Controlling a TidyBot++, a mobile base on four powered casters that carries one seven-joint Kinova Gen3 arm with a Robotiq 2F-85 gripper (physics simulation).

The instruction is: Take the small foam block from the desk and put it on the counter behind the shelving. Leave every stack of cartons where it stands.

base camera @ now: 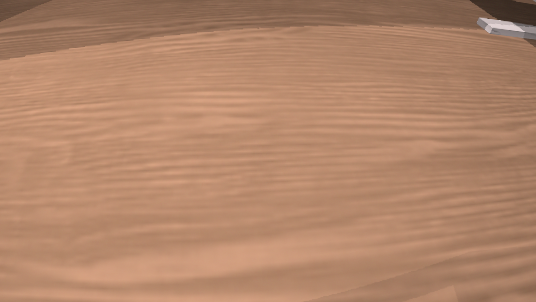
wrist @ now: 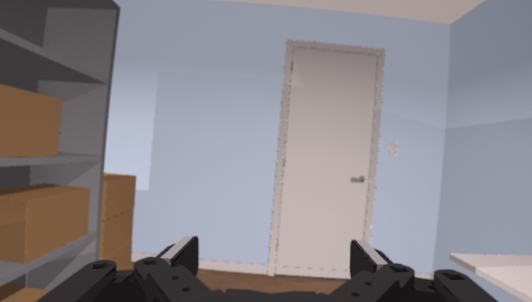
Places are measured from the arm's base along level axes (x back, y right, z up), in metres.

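Pixels of known places: gripper, fingertip midpoint: [wrist: 273,255].
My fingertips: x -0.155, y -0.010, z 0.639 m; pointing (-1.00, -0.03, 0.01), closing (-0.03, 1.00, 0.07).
Ahead of a thing's pixels: the offset from my fingertips to its top centre. "pt": to the spot under its first point. Level surfaces: height alone.
My gripper [wrist: 273,255] is open in the wrist view, with nothing between its fingers. It faces across the room at a door. Grey shelving [wrist: 82,42] stands at the left of the wrist view. Cartons @[pt dx -0.850, dy -1.061, dz +0.099 m] [wrist: 30,122] @[dx -1.072, dy -1.225, dz -0.232 m] [wrist: 57,217] sit on its shelves. A stack of cartons [wrist: 118,220] stands just past the shelving's right edge. A pale flat top @[dz -0.315 m] [wrist: 505,270] juts in at the lower right; whether it is the desk or the counter I cannot tell. The foam block does not show in either view.
A closed door [wrist: 327,150] with a handle is in the blue far wall [wrist: 215,150]. Wooden floor @[dz -1.035 m] [base camera: 265,150] [wrist: 240,285] shows in both views. A pale grey flat piece [base camera: 505,27] shows at the upper right of the base camera view, cut off by the edge.
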